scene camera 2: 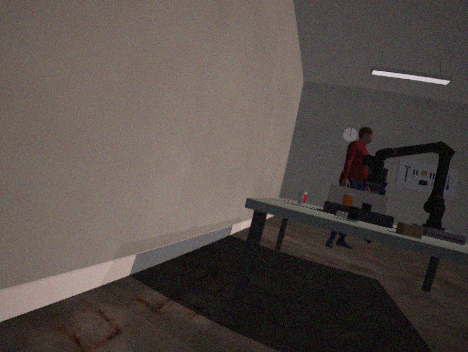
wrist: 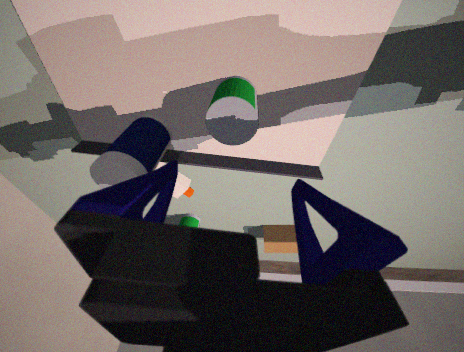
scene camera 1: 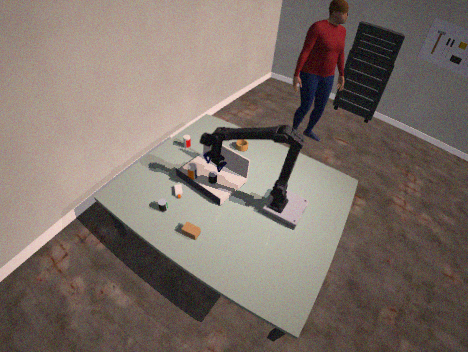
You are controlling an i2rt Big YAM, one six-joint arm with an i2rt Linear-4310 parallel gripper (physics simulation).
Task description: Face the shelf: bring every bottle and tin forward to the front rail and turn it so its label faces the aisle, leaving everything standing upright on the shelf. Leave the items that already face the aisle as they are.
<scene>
same spot on shelf: [wrist: 108,70] = [scene camera 1: 197,168]
</scene>
